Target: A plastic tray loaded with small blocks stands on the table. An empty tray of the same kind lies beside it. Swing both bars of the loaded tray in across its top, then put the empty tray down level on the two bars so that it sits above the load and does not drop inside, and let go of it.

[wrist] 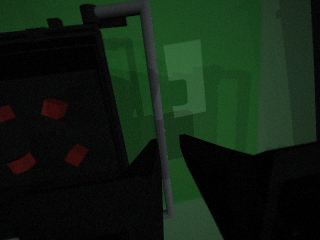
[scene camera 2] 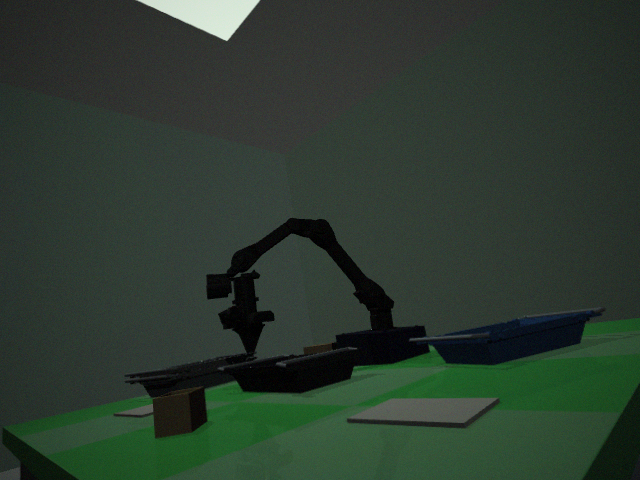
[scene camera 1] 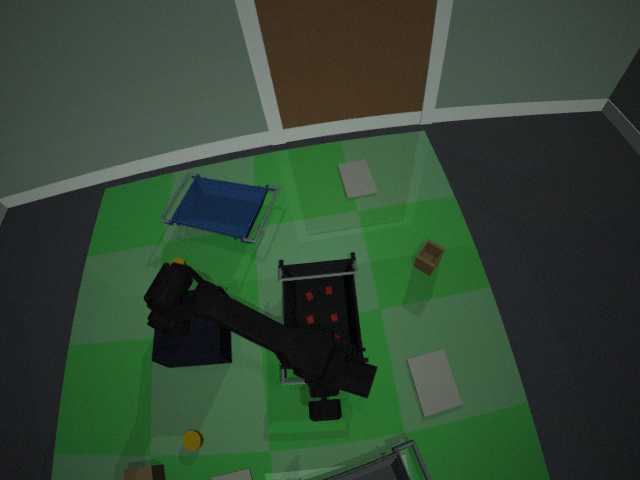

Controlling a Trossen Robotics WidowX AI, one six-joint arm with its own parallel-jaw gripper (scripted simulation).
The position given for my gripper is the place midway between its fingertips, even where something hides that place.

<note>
In view: my gripper (scene camera 2: 250, 352), a blue tray (scene camera 2: 529, 335) and a small brown box (scene camera 2: 178, 412).
The blue tray is seen too in scene camera 1 (scene camera 1: 229, 208). My gripper also shows in the wrist view (wrist: 168, 142) and in scene camera 1 (scene camera 1: 326, 380). The wrist view does not show the blue tray: it is out of frame. The wrist view does not show the small brown box: it is out of frame.
</note>
